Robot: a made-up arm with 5 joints. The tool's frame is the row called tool. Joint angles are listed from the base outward.
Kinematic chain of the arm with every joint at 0, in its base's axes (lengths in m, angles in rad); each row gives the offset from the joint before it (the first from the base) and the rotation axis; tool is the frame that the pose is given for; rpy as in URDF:
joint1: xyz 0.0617 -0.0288 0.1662 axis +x
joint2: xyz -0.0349 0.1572 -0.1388 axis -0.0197 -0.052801 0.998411
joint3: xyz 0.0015 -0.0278 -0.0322 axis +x
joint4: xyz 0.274 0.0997 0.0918 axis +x
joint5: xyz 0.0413 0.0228 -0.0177 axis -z
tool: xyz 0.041 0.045 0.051 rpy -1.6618 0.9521 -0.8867
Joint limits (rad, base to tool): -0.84..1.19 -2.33..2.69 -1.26..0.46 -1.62..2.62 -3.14..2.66
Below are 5 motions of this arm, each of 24 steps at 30 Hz.
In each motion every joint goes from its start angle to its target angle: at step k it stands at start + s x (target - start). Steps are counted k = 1, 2, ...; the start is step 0. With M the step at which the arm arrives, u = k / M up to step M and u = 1 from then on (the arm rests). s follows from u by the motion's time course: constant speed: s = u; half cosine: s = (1 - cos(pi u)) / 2; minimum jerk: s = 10 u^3 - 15 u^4 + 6 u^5.
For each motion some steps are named. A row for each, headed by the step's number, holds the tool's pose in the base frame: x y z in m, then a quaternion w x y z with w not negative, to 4 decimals.
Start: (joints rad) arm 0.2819 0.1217 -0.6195 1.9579 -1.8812
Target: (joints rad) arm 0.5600 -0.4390 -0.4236 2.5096 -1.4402
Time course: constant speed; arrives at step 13
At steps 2, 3, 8, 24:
2: 0.2870 0.2341 0.1551 0.7968 -0.1533 -0.4614 0.3587
3: 0.2917 0.2199 0.1573 0.8191 -0.1198 -0.4528 0.3313
8: 0.3036 0.1474 0.1537 0.8888 0.0587 -0.4133 0.1893
24: 0.2951 0.0813 0.1278 0.8894 0.2401 -0.3863 0.0452

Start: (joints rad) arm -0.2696 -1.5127 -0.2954 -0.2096 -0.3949
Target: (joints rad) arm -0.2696 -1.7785 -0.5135 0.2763 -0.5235
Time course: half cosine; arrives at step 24
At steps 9, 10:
9: 0.2047 -0.2452 0.0661 0.4066 -0.1892 0.8060 -0.3863
10: 0.1999 -0.2477 0.0662 0.4133 -0.1826 0.8033 -0.3879

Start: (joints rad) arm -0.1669 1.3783 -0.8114 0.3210 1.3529
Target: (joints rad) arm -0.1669 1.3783 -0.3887 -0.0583 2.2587
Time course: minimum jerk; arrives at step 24
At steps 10, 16, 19, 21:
10: -0.0065 0.4724 -0.0338 0.7790 -0.4347 0.4019 -0.2063
16: 0.0034 0.4534 0.0003 0.7857 -0.2723 0.4630 -0.3070
19: 0.0059 0.4463 0.0104 0.7806 -0.2167 0.4790 -0.3381
21: 0.0066 0.4439 0.0136 0.7781 -0.1980 0.4839 -0.3482

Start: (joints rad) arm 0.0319 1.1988 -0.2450 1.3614 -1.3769
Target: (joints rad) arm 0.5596 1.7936 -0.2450 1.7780 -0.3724
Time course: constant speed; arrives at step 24
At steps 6, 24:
6: -0.0007 0.4279 0.2263 0.3837 -0.1586 -0.2836 0.8644
24: -0.1157 0.3801 0.3969 0.2362 -0.0995 -0.1171 0.9595

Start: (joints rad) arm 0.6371 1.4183 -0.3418 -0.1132 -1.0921
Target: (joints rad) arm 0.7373 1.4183 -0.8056 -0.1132 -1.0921
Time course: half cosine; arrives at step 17
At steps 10, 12, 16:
10: -0.1104 0.4590 0.3317 0.3293 -0.8302 -0.3794 0.2416
12: -0.1074 0.4670 0.3276 0.3268 -0.8452 -0.3676 0.2091
16: -0.1025 0.4762 0.3232 0.3235 -0.8611 -0.3527 0.1714

